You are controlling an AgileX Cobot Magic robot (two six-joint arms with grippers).
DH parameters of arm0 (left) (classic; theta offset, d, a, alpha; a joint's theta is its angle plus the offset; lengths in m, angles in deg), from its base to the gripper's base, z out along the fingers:
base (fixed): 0 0 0 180
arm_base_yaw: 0 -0.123 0 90
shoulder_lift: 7.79 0 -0.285 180
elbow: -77.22 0 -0.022 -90
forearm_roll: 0 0.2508 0 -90
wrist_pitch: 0 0 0.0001 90
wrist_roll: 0 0.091 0 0
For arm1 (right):
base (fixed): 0 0 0 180
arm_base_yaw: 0 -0.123 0 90
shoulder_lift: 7.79 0 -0.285 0
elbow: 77.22 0 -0.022 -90
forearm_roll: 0 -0.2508 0 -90
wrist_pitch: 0 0 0.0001 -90
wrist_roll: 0 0.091 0 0
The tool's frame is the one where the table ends.
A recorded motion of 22 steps. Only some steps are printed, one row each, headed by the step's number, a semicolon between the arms.
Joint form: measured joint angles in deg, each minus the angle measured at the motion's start. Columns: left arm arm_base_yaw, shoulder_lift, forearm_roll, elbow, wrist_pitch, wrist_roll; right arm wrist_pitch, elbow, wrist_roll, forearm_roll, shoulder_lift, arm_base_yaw.
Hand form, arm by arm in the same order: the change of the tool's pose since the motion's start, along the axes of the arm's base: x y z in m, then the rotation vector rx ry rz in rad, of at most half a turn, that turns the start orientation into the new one. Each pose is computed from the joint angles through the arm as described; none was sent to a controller.
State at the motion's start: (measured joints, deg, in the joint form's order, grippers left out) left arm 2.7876 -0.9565 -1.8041 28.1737 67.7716 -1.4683; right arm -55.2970 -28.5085 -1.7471 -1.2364 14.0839 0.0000
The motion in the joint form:
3: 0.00 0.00 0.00 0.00 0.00 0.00; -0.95 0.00 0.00 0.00 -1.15 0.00
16: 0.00 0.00 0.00 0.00 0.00 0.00; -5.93 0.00 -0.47 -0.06 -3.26 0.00
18: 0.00 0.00 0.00 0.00 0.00 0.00; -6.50 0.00 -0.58 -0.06 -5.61 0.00
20: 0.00 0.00 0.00 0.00 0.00 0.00; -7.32 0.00 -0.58 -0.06 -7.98 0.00
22: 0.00 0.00 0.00 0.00 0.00 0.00; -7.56 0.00 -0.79 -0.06 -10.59 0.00
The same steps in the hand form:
3: 0.0000 0.0000 0.0000 0.0000 0.0000 0.0000; -0.0040 0.0000 -0.0005 -0.0001 -0.0035 0.0003
16: 0.0000 0.0000 0.0000 0.0000 0.0000 0.0000; -0.0145 0.0002 -0.0057 -0.0064 0.0464 0.0075
18: 0.0000 0.0000 0.0000 0.0000 0.0000 0.0000; -0.0212 0.0002 -0.0056 -0.0081 0.0153 0.0087
20: 0.0000 0.0000 0.0000 0.0000 0.0000 0.0000; -0.0282 0.0002 -0.0061 -0.0084 -0.0117 0.0089
22: 0.0000 0.0000 0.0000 0.0000 0.0000 0.0000; -0.0353 0.0002 -0.0061 -0.0117 -0.0532 0.0109

